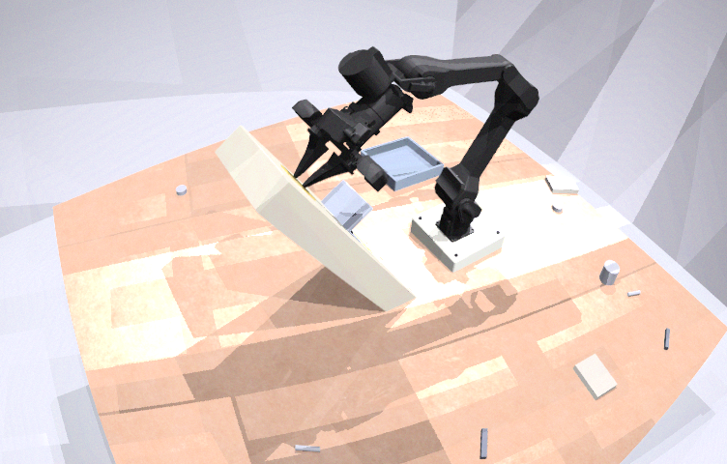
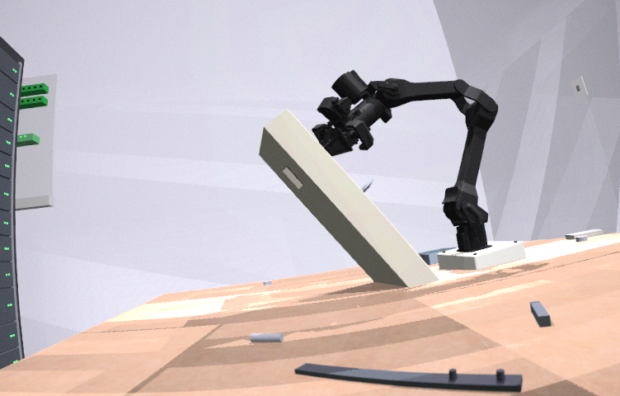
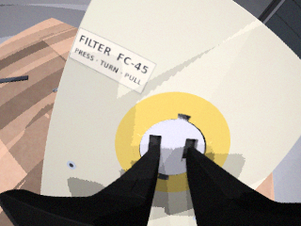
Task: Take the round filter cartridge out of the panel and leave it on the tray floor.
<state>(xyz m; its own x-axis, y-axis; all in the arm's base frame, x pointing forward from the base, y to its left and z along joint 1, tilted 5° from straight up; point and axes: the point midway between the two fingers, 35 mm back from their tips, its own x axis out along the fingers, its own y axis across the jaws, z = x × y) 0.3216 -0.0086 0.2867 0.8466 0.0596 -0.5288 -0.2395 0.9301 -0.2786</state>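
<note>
Right now my gripper tip is 2 cm short of the round filter cartridge and 1 cm above it. Round my gripper tip: blue tray: 42 cm behind, 29 cm to the right, 28 cm below.
</note>
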